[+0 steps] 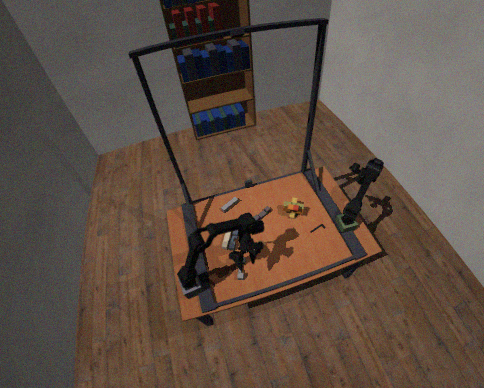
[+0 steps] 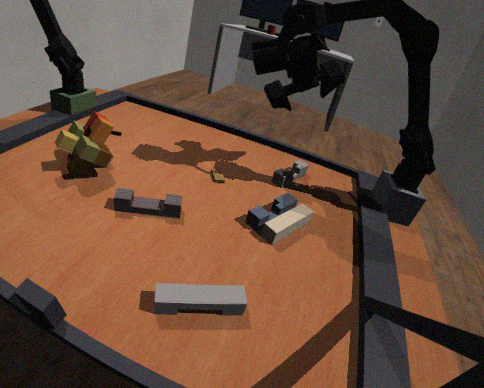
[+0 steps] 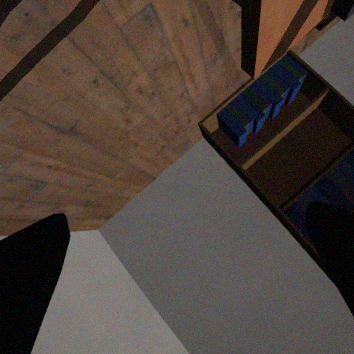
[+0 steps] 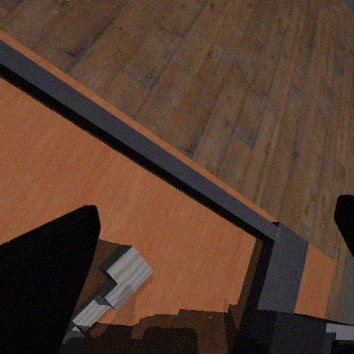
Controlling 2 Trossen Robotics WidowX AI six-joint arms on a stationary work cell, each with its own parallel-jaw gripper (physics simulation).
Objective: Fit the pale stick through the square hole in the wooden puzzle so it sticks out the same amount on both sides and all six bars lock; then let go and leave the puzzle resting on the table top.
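Places are measured from the left arm's base along level axes (x ahead, y left, z up), in metres.
Pixels of known places: left gripper, fingertip midpoint: (image 3: 189, 219); right gripper, fingertip midpoint: (image 1: 247, 267) (image 2: 305, 103) (image 4: 217, 212); left arm's base, origin of the base link: (image 1: 347, 220) (image 2: 73, 90); right arm's base, origin of the base link: (image 1: 189, 282) (image 2: 404, 184).
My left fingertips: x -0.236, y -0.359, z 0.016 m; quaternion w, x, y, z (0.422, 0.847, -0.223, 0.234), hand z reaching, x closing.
Note:
For each thing: its middle in the pictures, then the offset to it from my left fingertips.
- pale stick, body centre: (image 2: 288, 222) (image 1: 227, 239) dy +0.250, dx +0.975, dz -0.071 m
- blue-grey notched bar, body centre: (image 2: 273, 210) (image 1: 233, 240) dy +0.268, dx +0.935, dz -0.071 m
- small grey notched piece, body centre: (image 4: 85, 306) (image 2: 290, 172) (image 1: 241, 268) dy +0.457, dx +0.929, dz -0.071 m
- long grey bar, body centre: (image 2: 200, 300) (image 1: 229, 204) dy -0.001, dx +0.909, dz -0.071 m
- dark grey notched bar, body centre: (image 2: 148, 203) (image 1: 261, 214) dy +0.131, dx +0.722, dz -0.071 m
- black L-shaped key, body centre: (image 1: 317, 229) dy +0.334, dx +0.414, dz -0.083 m
The pale stick (image 1: 226, 239) (image 2: 287, 223) lies flat on the orange table top, touching a blue-grey notched bar (image 2: 273, 209). The wooden puzzle (image 1: 294, 207) (image 2: 84, 144), a cluster of green, yellow, orange and red bars, rests on the table far from the stick. My right gripper (image 1: 246, 255) (image 2: 303, 86) (image 4: 217, 212) is open and empty, hanging above the table near a small grey notched piece (image 1: 240, 274) (image 2: 290, 173) (image 4: 119, 284). My left gripper (image 1: 354, 168) (image 3: 189, 219) is open and empty, raised off the table's side and facing the floor and wall.
A long grey bar (image 1: 230, 204) (image 2: 200, 298) and a dark grey notched bar (image 1: 263, 212) (image 2: 147, 204) lie loose on the table. A black L-shaped key (image 1: 317, 228) lies near the left arm's base. A dark frame (image 1: 313, 100) rims the table. A bookshelf (image 1: 250, 77) stands behind.

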